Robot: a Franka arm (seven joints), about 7 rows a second.
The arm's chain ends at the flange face. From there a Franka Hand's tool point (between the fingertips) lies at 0.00 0.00 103.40 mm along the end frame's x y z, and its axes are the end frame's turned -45 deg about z.
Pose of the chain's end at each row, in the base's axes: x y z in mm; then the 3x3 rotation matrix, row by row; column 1 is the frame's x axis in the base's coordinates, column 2 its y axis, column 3 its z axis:
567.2, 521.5, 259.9; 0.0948, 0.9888, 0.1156; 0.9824, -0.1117, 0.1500; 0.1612, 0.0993, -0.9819
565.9, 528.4, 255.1; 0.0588, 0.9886, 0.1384; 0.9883, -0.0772, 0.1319; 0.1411, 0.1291, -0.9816
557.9, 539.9, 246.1; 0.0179, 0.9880, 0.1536; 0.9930, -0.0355, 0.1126; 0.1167, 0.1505, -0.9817
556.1, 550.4, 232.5; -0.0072, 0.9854, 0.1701; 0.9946, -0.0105, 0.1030; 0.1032, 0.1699, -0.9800
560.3, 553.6, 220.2; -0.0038, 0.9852, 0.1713; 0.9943, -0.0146, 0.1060; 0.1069, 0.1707, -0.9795
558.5, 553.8, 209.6; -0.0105, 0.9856, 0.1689; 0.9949, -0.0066, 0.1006; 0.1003, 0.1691, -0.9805
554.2, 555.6, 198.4; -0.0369, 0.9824, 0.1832; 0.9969, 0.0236, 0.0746; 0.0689, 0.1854, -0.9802
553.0, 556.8, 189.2; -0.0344, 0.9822, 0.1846; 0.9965, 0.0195, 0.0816; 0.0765, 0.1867, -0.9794
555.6, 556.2, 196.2; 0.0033, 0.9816, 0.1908; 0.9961, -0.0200, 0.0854; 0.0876, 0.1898, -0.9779
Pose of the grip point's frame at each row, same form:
579.2, 537.0, 158.4; -0.6322, 0.7662, 0.1156; 0.7736, 0.6157, 0.1500; 0.0438, 0.1842, -0.9819
580.2, 542.0, 153.6; -0.6575, 0.7406, 0.1384; 0.7534, 0.6442, 0.1319; 0.0085, 0.1911, -0.9816
573.8, 551.5, 144.6; -0.6860, 0.7113, 0.1536; 0.7273, 0.6771, 0.1126; -0.0239, 0.1889, -0.9817
573.7, 561.1, 131.2; -0.7019, 0.6917, 0.1701; 0.7107, 0.6959, 0.1030; -0.0472, 0.1931, -0.9800
578.0, 564.6, 118.9; -0.6993, 0.6940, 0.1713; 0.7134, 0.6928, 0.1060; -0.0451, 0.1963, -0.9795
576.0, 564.2, 108.2; -0.7043, 0.6895, 0.1689; 0.7082, 0.6988, 0.1006; -0.0486, 0.1905, -0.9805
573.1, 563.3, 97.0; -0.7208, 0.6686, 0.1832; 0.6882, 0.7216, 0.0746; -0.0824, 0.1798, -0.9802
572.1, 565.2, 87.9; -0.7188, 0.6702, 0.1846; 0.6908, 0.7184, 0.0816; -0.0779, 0.1861, -0.9794
575.3, 565.0, 95.1; -0.6918, 0.6964, 0.1908; 0.7185, 0.6902, 0.0854; -0.0723, 0.1962, -0.9779

